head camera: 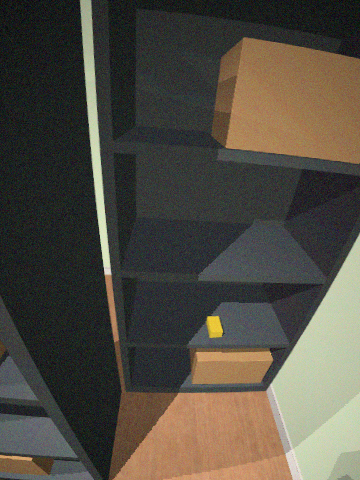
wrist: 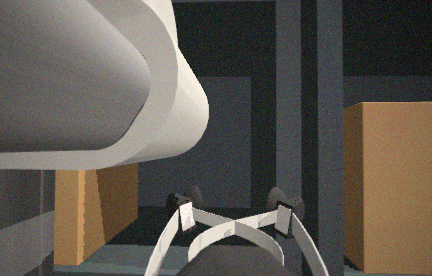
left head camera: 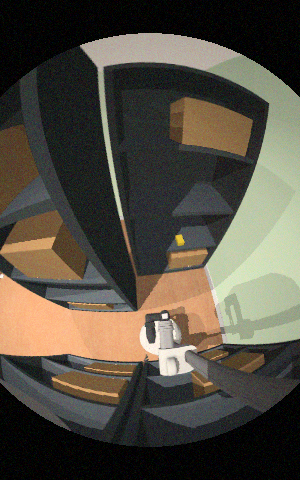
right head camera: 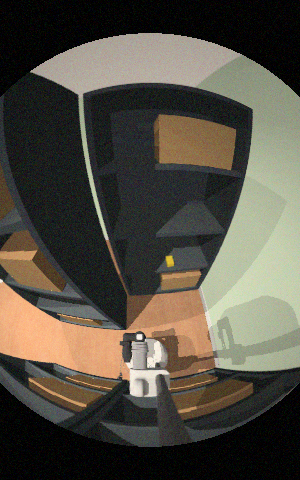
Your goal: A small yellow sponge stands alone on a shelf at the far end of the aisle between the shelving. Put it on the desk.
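Frame: origin at the robot's base, x left, y up, z ahead, level; metres.
Where they show: gripper, between the fingertips: [wrist: 234, 202] [left head camera: 153, 362] [right head camera: 127, 381].
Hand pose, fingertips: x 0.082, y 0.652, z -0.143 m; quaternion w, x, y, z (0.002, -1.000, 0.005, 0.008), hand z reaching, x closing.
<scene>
Each offset is from my fingertips to the centre of the thing. Level surfaces: height alone.
The small yellow sponge @(dx -0.342, dy -0.123, dz +1.017 m) [head camera: 214, 327] [left head camera: 180, 240] [right head camera: 170, 261] stands near the front edge of a low shelf board @(dy -0.146 m) [head camera: 260, 325] [left head camera: 203, 235] [right head camera: 190, 257], directly above a cardboard box on the lowest level. The sponge does not show in the wrist view. My gripper [wrist: 234, 202] is open in the wrist view, with its two fingertips well apart and no object between them. It faces other shelving, away from the sponge. The desk does not show in these views.
A cardboard box @(dx -0.492, dy -0.467, dz +1.094 m) [head camera: 232, 366] [left head camera: 187, 258] [right head camera: 180, 280] lies under the sponge's board. A larger box @(dx -0.440, dy +0.904, dz +1.092 m) [head camera: 292, 102] sits higher up. A dark shelving side panel [head camera: 50, 200] rises at left, a pale green wall [head camera: 330, 320] at right. In the wrist view, boxes [wrist: 397, 187] [wrist: 95, 220] flank an upright [wrist: 288, 100].
</scene>
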